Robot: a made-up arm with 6 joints.
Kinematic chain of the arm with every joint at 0, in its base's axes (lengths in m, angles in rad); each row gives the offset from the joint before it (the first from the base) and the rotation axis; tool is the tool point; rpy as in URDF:
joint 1: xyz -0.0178 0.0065 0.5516 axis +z
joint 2: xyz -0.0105 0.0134 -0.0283 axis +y
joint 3: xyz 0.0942 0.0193 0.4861 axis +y
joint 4: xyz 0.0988 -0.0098 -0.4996 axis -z
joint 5: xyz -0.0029 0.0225 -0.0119 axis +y
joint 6: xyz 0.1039 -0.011 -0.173 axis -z
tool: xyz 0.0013 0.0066 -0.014 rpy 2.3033 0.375 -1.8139
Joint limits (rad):
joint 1: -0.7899..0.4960
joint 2: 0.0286..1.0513
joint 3: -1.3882..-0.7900
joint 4: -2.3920..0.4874
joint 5: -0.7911..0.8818
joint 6: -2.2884..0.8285
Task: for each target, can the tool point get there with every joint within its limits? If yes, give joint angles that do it. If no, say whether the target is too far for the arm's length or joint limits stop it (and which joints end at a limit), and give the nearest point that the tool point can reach.
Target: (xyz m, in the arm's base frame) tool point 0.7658 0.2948 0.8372
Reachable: yes | joints 0.2336 0.1306 -1.1575 -0.4534 -0.2737 -1.1525
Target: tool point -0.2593 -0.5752 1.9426
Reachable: no: too far | nearest point 0.4391 -0.5410 1.1705 | short by 1.042 m
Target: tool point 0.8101 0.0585 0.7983
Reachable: yes | joints -0.0641 0.1263 -1.1352 -0.5802 -0.1755 -1.1921
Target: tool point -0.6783 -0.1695 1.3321
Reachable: no: joint limits stop it (at a limit: joint 1, joint 2, joint 3, joint 4, joint 5, joint 6) | nearest point 0.4391 -0.5410 1.1705 | short by 1.189 m
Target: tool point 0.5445 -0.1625 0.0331
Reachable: yes | joints -0.3817 0.9291 -1.0404 -2.0882 0.2751 -1.9645
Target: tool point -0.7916 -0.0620 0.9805
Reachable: no: joint limits stop it (at a limit: joint 1, joint 2, joint 3, joint 4, joint 5, joint 6) | nearest point 0.2979 0.3513 0.5540 | short by 1.241 m
